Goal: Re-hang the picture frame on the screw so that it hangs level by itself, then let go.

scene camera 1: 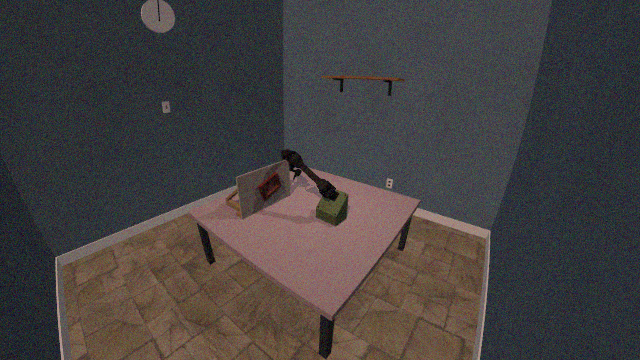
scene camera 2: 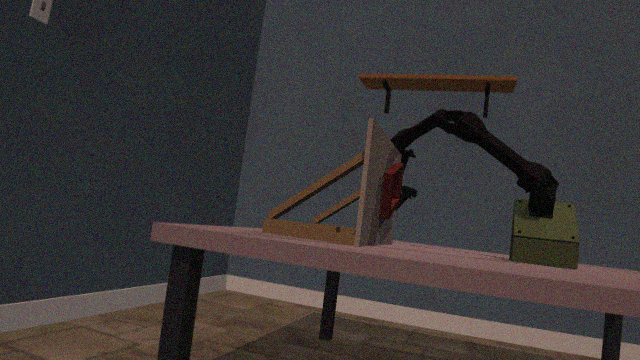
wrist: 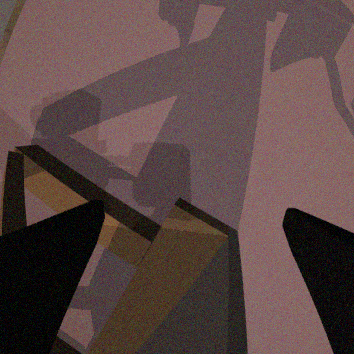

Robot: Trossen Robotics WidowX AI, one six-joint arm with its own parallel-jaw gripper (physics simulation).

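Places are measured from the arm's base along level axes (x ahead, y left, z up), in centimetres.
Where they show: gripper, fingertip midpoint: (wrist: 195, 213); arm's base, origin of the base link: (scene camera 1: 333, 195) (scene camera 2: 541, 210).
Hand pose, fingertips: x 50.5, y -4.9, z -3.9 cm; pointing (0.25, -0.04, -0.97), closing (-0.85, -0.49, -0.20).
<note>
Each offset is from my fingertips to the centre of the thing. "spot": to the spot under its first point.
The red picture frame @(dy +25.5, dx -9.5, dz +4.4 cm) (scene camera 1: 270, 186) (scene camera 2: 392, 191) is against the front of the upright grey board @(spot: dy +43.4, dx -9.2, dz +5.5 cm) (scene camera 1: 248, 192) (scene camera 2: 366, 200). It looks tilted in scene camera 1, with its right end higher. The screw cannot be made out. My gripper (scene camera 1: 296, 175) (scene camera 2: 401, 201) (wrist: 195, 213) is open and empty. It is by the board's far end, to the right of the frame in scene camera 1. In the wrist view its two black fingers stand wide apart over the board and stand, and the picture frame cannot be made out there.
Wooden braces @(dy +46.2, dx +4.4, dz +1.6 cm) (scene camera 2: 315, 186) and a wooden base @(spot: dy +48.1, dx +5.7, dz -9.8 cm) (scene camera 2: 305, 229) stand behind the board. The green box (scene camera 1: 332, 209) (scene camera 2: 545, 250) under the arm stands on the pink table (scene camera 1: 310, 255) (scene camera 2: 440, 272). A wall shelf (scene camera 1: 362, 78) (scene camera 2: 437, 83) is high behind.
</note>
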